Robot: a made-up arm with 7 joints.
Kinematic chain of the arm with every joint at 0, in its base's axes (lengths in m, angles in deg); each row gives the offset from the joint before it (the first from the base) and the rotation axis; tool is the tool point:
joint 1: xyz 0 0 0.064 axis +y
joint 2: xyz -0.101 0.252 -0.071 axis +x
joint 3: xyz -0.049 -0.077 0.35 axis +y
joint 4: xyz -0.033 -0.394 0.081 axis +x
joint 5: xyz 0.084 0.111 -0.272 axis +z
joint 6: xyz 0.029 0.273 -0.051 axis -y
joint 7: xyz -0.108 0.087 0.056 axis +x
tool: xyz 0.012 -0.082 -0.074
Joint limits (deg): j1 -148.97..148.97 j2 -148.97..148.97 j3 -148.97..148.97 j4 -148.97..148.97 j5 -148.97..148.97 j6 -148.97..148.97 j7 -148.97..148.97
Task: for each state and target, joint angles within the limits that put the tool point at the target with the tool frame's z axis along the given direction. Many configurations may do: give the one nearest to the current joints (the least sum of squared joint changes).
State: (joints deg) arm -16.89 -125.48 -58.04 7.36 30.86 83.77 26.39
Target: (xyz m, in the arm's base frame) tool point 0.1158 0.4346 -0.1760 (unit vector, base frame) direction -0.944 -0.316 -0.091
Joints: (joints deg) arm -34.27 -124.65 -39.74 24.61 9.84 78.35 -2.57
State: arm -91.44 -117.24 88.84 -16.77 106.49 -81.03 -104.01
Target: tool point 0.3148 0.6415 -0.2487 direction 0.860 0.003 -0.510
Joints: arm -103.49 -143.17 42.51 -11.42 68.03 -56.41 -85.91
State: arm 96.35 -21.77 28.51 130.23 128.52 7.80 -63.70
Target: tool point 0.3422 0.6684 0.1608 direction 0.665 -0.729 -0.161
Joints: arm 121.49 -67.44 15.22 109.97 120.01 4.12 -8.44
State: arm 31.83 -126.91 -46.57 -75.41 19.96 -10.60 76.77
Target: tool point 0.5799 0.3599 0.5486 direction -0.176 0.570 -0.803
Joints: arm 66.08 -94.36 -31.86 -99.83 34.98 -55.25 44.44
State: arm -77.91 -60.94 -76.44 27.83 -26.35 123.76 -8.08
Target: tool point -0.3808 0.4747 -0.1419 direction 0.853 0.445 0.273
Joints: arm -104.58 -18.96 -82.48 38.62 -14.48 125.25 -16.31
